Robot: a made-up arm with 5 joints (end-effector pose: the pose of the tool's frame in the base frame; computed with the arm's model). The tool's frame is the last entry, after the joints.
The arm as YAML. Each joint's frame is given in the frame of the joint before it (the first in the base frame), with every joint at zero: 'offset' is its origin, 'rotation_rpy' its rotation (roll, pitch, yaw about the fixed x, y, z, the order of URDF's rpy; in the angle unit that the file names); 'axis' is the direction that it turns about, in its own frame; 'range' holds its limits. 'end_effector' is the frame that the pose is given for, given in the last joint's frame.
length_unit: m
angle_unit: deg
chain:
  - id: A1
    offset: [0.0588, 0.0, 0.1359]
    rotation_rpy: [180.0, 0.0, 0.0]
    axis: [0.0, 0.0, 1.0]
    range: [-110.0, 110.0]
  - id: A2
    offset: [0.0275, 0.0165, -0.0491]
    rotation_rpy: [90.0, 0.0, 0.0]
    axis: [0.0, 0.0, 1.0]
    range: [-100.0, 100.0]
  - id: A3
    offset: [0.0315, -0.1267, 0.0]
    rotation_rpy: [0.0, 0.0, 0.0]
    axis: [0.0, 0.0, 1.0]
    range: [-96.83, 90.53]
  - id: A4
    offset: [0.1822, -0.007, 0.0]
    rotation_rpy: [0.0, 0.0, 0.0]
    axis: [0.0, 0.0, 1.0]
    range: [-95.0, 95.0]
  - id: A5
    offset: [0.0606, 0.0, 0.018]
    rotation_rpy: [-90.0, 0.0, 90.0]
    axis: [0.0, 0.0, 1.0]
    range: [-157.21, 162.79]
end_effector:
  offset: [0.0, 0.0, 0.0]
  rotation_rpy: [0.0, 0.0, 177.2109]
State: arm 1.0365 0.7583 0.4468 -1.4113 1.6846
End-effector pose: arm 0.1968 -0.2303 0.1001 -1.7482 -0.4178 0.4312
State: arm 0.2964 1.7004 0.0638 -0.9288 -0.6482
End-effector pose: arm 0.2138 -0.0458 -0.0877 0.1522 -0.7500 -0.9466
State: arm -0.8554 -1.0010 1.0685 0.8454 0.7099
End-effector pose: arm 0.1607 0.1196 0.2266 0.0701 -0.7198 1.4571
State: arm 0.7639 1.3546 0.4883 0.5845 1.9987
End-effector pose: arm 0.1104 -0.0473 -0.0357 0.8855 0.1923 1.1093
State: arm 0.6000 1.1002 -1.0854 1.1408 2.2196
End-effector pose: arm 0.3580 -0.2028 0.1632 -0.4527 -0.0849 1.5463
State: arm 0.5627 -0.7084 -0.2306 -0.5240 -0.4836
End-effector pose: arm 0.1251 -0.0401 0.5131 -0.0464 -3.0480 -0.0856
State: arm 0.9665 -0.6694 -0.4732 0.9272 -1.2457
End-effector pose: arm 0.1180 -0.0831 0.4855 0.3431 -2.0741 -1.5306
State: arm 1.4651 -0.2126 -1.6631 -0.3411 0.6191
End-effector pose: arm 0.0533 0.0661 0.5356 2.1568 1.3314 -0.3670
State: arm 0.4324 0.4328 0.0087 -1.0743 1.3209
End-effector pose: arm 0.3553 -0.1352 0.2511 -1.6888 -1.4767 0.4634
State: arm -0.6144 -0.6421 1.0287 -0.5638 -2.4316
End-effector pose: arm 0.2278 0.1211 0.2538 1.9558 -0.0459 -1.3152
